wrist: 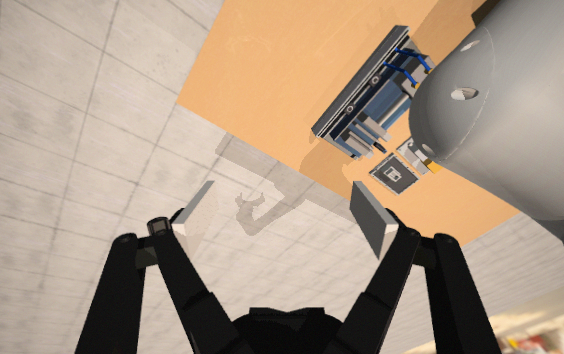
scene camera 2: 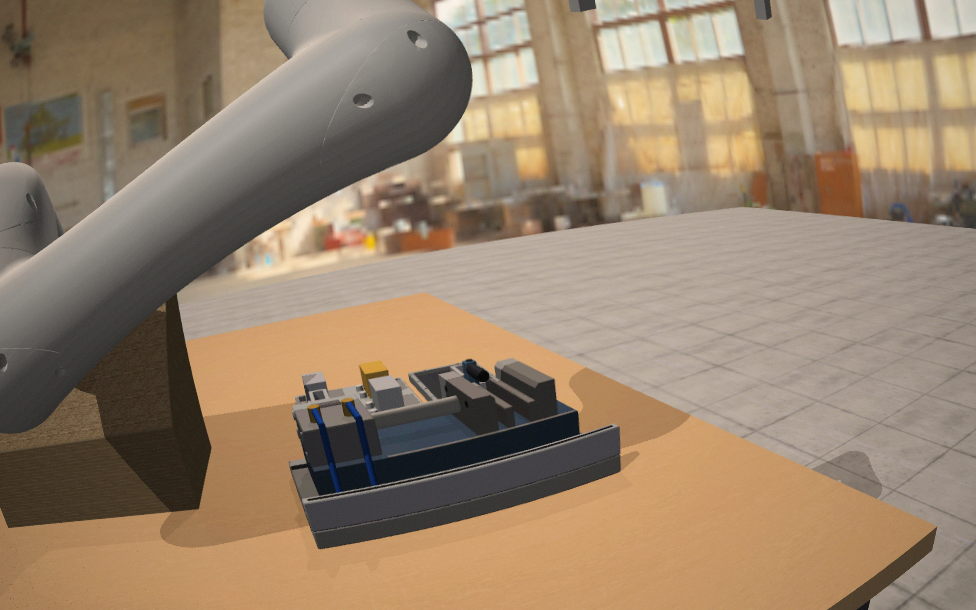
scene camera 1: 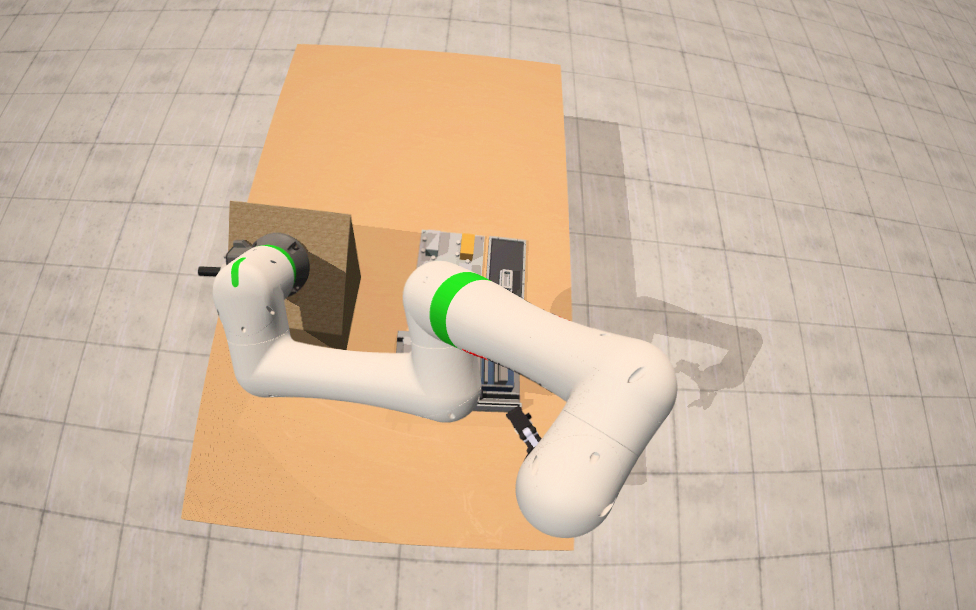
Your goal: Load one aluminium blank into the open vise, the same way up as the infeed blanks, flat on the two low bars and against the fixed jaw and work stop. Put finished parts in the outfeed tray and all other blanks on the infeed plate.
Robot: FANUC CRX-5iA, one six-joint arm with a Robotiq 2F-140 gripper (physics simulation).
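My gripper is wide open and empty, high up and to the side of the vise. The vise stands open; low bars show between its jaws, with a black work stop behind. The arm hides much of it in scene camera 1. The infeed plate bears grey blanks and a yellow block. A pocketed part is also there. The dark outfeed tray holds a light pocketed part.
The wooden table bears everything. The brown base block stands at the left. A long grey rail runs along the vise's outer side. The arm's links pass above the vise and infeed plate.
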